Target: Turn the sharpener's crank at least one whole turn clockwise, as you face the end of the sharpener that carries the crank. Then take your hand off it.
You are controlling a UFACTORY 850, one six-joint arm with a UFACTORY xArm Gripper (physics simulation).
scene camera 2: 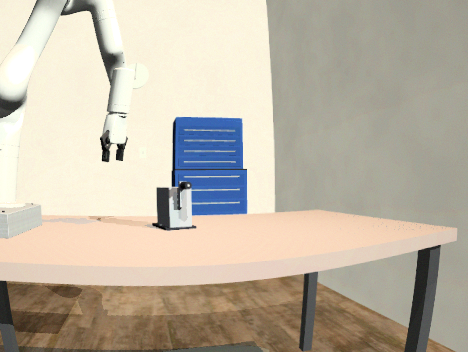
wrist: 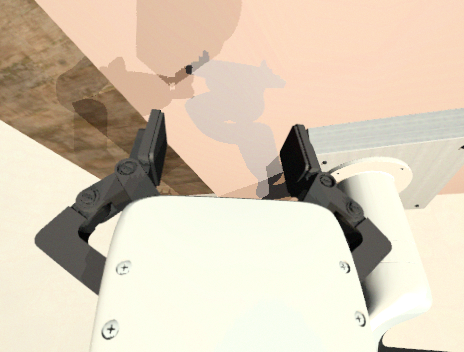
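The sharpener (scene camera 2: pixel 185 216) stands upright on the table (scene camera 2: pixel 300 237) (wrist: pixel 350 60) in the scene view, with a dark side, a light grey crank end and a dark base plate. Its crank (scene camera 2: pixel 180 198) is on the light end, with the arm upright and the round black knob (scene camera 2: pixel 186 185) at the top. My gripper (scene camera 2: pixel 112 160) (wrist: pixel 228 132) is open and empty, fingers pointing down. In the scene view it hangs to the left of the sharpener and higher than the knob, apart from it. I cannot make out the sharpener in the wrist view.
My arm's base (scene camera 2: pixel 20 220) (wrist: pixel 432 172) stands on the table at the left in the scene view and at the right in the wrist view. A blue drawer cabinet (scene camera 2: pixel 207 124) stands behind the sharpener. A table edge shows at the left in the wrist view.
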